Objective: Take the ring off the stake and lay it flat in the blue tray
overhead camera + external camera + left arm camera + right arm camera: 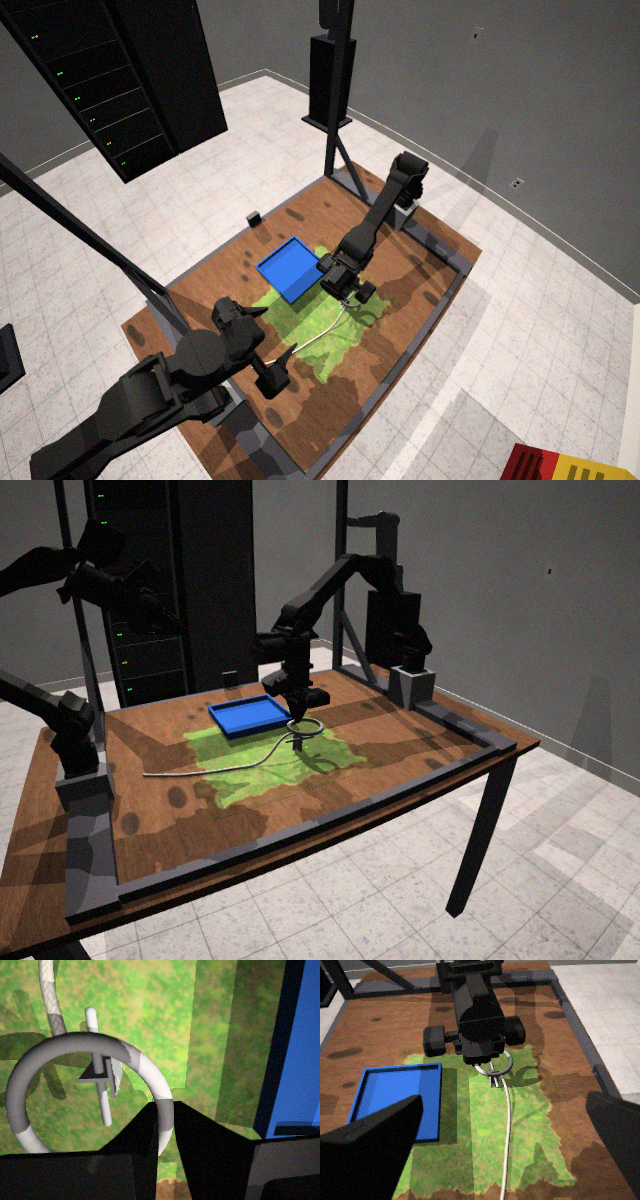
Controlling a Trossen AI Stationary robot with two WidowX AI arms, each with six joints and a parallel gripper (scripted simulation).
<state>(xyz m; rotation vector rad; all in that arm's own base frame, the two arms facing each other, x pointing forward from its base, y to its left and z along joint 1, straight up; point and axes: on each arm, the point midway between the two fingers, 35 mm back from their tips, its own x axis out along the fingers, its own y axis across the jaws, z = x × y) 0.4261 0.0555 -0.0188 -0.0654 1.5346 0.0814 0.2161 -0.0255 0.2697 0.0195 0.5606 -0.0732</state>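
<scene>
Right now the blue tray is 180 mm behind my left hand, 50 mm to the right of it and 80 mm below it. Round my left hand: stake 40 mm ahead, 20 mm to the right, 70 mm below; then ring 40 mm ahead, 30 mm below; then green mat 20 mm behind, 70 mm to the right, 100 mm below.
</scene>
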